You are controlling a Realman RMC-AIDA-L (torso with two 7-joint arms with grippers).
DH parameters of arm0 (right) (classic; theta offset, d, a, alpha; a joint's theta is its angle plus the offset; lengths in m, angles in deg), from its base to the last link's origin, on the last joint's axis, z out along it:
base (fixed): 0 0 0 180
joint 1: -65.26 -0.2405 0 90
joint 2: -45.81 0 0 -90
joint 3: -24.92 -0.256 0 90
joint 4: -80.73 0 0 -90
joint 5: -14.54 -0.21 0 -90
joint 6: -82.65 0 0 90
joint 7: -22.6 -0.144 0 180
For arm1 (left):
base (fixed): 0 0 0 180
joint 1: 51.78 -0.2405 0 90
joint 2: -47.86 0 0 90
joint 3: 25.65 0.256 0 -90
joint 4: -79.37 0 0 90
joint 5: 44.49 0.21 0 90
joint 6: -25.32 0 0 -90
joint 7: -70.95 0.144 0 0
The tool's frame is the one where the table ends.
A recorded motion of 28 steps. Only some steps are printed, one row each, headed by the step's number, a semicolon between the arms.
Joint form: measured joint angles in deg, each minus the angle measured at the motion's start. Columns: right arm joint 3, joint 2, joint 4, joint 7, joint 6, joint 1, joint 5; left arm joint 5, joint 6, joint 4, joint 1, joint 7, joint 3, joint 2.
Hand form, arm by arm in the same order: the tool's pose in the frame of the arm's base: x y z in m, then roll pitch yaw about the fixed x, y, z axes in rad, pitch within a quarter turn. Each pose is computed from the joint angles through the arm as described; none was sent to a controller.
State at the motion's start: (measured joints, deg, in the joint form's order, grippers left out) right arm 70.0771 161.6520 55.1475 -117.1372 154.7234 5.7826 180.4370; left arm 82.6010 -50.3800 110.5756 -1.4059 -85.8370 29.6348 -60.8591
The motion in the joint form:
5: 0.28 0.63 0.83 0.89 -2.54 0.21 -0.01; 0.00 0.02 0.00 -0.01 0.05 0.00 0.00
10: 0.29 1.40 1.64 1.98 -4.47 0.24 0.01; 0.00 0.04 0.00 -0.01 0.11 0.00 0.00
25: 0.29 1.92 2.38 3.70 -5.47 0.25 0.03; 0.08 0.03 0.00 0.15 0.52 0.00 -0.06
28: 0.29 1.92 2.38 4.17 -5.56 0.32 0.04; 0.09 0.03 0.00 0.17 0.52 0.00 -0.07
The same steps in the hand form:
5: 0.2296 0.4177 -0.0306 -2.6757 -0.1519 -1.0043; -0.2118 0.4263 0.0201 -3.0684 -0.2463 1.4114
10: 0.2301 0.4164 -0.0386 -2.6765 -0.1528 -0.9822; -0.2118 0.4264 0.0201 -3.0680 -0.2465 1.4103
25: 0.2307 0.4140 -0.0447 -2.6845 -0.1664 -0.9551; -0.2107 0.4267 0.0196 -3.0658 -0.2446 1.4000
28: 0.2313 0.4139 -0.0447 -2.6846 -0.1692 -0.9484; -0.2105 0.4268 0.0195 -3.0657 -0.2444 1.3997

